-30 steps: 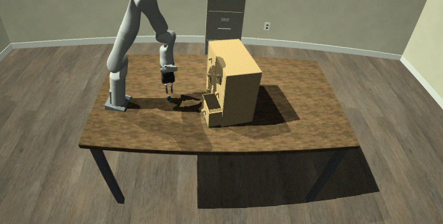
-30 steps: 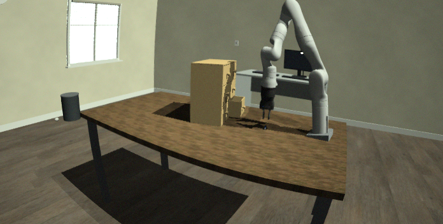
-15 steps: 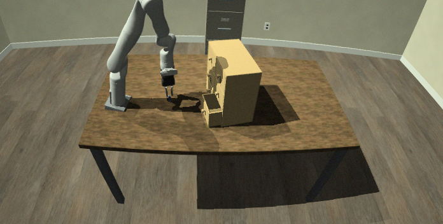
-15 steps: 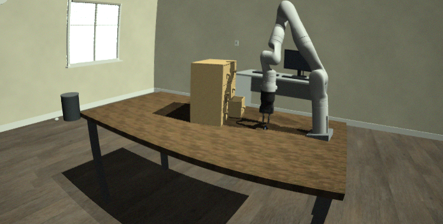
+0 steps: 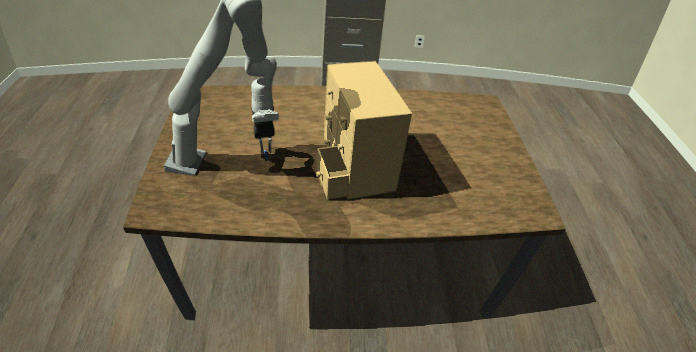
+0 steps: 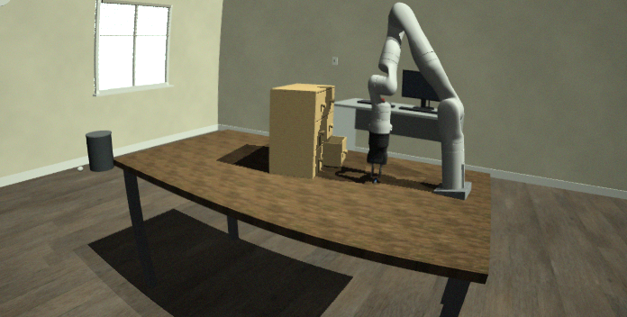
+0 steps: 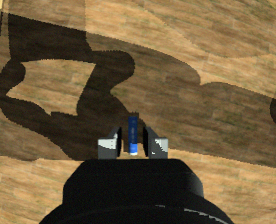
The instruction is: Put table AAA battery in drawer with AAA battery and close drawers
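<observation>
My gripper is now 3 cm above the blue AAA battery.
</observation>
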